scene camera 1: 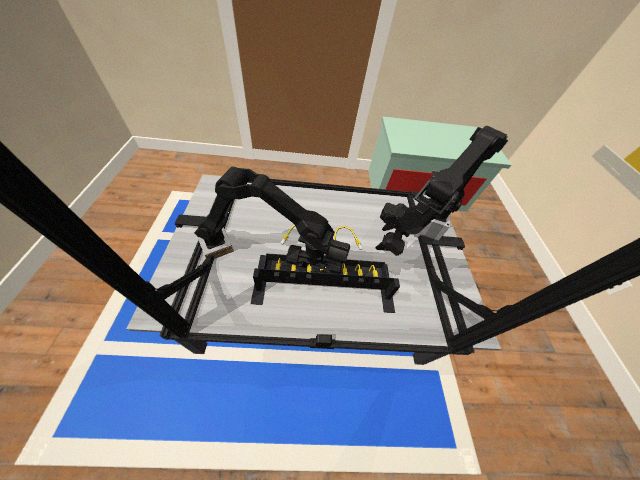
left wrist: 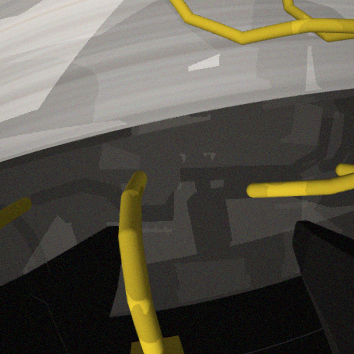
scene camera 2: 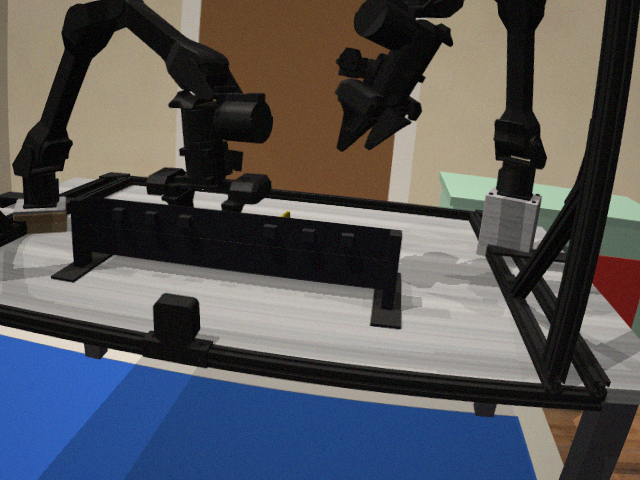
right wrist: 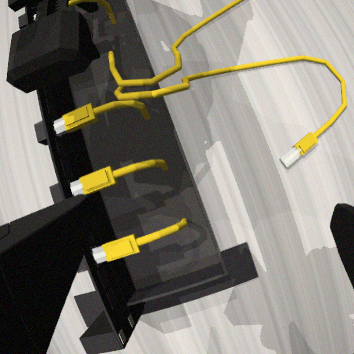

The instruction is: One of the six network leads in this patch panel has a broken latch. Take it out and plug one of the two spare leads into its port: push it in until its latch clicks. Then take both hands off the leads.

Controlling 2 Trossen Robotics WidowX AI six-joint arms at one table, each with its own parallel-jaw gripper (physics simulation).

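Places are measured from the left arm's base along level axes (x ahead, y left, z up), in centimetres.
Pixels of known places: left gripper, fingertip midpoint: (scene camera 1: 315,268) (left wrist: 209,236) (right wrist: 94,32); right gripper, fingertip midpoint: (scene camera 1: 379,239) (scene camera 2: 353,149) (right wrist: 219,212); left arm's base, link origin: (scene camera 1: 214,240) (scene camera 2: 40,203); right arm's base, link origin: (scene camera 2: 515,195).
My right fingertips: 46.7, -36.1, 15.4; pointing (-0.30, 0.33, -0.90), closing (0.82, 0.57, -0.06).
Note:
Ahead of a thing's pixels: the offset from my right fingertips to its middle, as dx, dy, dz. "spot": to the spot under its first point.
The black patch panel {-17.4, +2.6, -14.4} (scene camera 1: 323,280) (scene camera 2: 232,242) holds a row of yellow leads; three right-hand leads {-12.6, -1.5, -10.5} (right wrist: 78,117) {-8.1, -4.4, -10.5} (right wrist: 97,181) {-3.6, -7.3, -10.5} (right wrist: 117,248) sit in their ports. My left gripper (scene camera 1: 315,264) (scene camera 2: 205,206) (left wrist: 209,236) is open, low behind the panel. One plugged lead {-20.5, +9.3, -14.2} (left wrist: 135,265) rises between its spread fingers, nearer the left one; its plug is mostly cut off. One spare lead (scene camera 1: 359,243) (right wrist: 306,145) lies behind the panel at the right, the other spare lead {-21.9, +27.2, -18.7} (scene camera 1: 282,240) at the left. My right gripper (scene camera 1: 381,236) (scene camera 2: 354,148) is open and empty, raised at the right. I cannot tell which latch is broken.
The spare leads' cables {spot: -12.6, +11.3, -17.8} (left wrist: 242,37) run behind the panel near the left gripper. A black frame rail (scene camera 1: 258,339) (scene camera 2: 310,369) with a small camera block {spot: -29.3, -15.6, -14.4} (scene camera 1: 324,339) (scene camera 2: 176,317) borders the front of the table. Slanting black posts (scene camera 1: 558,284) rise at the sides.

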